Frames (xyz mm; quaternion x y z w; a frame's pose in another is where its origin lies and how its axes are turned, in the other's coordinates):
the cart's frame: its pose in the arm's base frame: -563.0 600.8 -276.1 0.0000 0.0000 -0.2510 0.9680
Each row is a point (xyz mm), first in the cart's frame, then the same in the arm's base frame.
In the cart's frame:
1: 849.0 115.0 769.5
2: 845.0 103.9 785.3
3: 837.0 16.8 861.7
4: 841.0 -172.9 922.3
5: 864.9 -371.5 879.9
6: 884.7 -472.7 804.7
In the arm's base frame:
1: 234.9 288.8 493.4
2: 226.0 281.0 509.2
3: 176.7 208.8 585.6
4: 88.0 41.0 646.2
5: 12.4 -144.2 603.8
6: -19.5 -242.2 528.6

